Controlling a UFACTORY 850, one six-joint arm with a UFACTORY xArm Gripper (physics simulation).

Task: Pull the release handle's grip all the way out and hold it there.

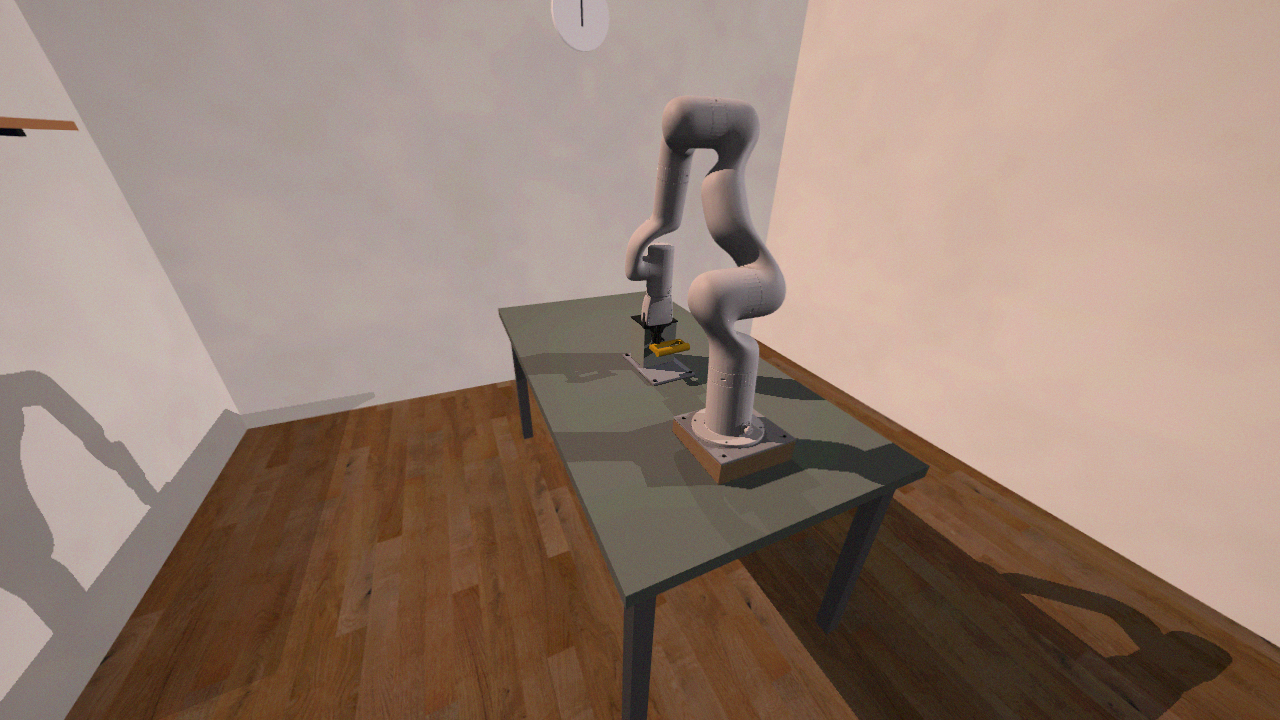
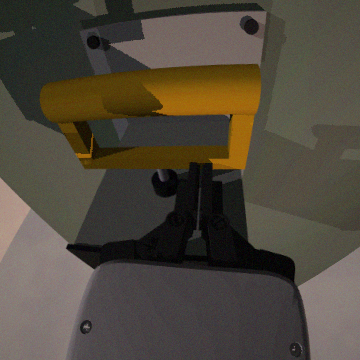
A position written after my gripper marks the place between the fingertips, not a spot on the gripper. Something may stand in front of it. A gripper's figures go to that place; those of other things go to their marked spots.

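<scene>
A yellow release handle grip (image 2: 234, 89) is 11 cm from the lens. The marked spots on the yellow release handle grip and on a base plate (image 2: 170, 40) are 12 cm apart. My gripper (image 2: 200, 175) is 15 cm from the lens, and the base plate is 22 cm from the lens, so the yellow release handle grip is nearer to the lens than the base plate.
</scene>
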